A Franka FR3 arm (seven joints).
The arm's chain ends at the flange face. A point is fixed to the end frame.
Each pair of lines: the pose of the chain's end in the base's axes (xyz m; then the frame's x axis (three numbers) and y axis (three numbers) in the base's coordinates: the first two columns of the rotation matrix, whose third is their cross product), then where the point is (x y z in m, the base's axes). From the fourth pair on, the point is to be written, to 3 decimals.
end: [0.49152 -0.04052 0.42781 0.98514 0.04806 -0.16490 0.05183 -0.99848 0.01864]
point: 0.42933 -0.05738 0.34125
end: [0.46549 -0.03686 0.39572 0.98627 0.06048 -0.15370 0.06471 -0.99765 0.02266]
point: 0.40453 -0.05482 0.30850
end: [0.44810 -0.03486 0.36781 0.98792 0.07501 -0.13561 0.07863 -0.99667 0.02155]
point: 0.38900 -0.05347 0.27946
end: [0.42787 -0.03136 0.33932 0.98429 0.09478 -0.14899 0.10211 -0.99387 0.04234]
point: 0.368 -0.053 0.252
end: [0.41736 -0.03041 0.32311 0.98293 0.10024 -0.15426 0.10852 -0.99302 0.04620]
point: 0.357 -0.053 0.236
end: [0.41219 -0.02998 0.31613 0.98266 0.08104 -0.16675 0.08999 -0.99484 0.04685]
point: 0.351 -0.052 0.230
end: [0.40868 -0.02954 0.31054 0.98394 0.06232 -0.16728 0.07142 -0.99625 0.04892]
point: 0.347 -0.050 0.225
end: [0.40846 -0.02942 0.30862 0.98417 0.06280 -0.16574 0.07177 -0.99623 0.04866]
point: 0.347 -0.050 0.223
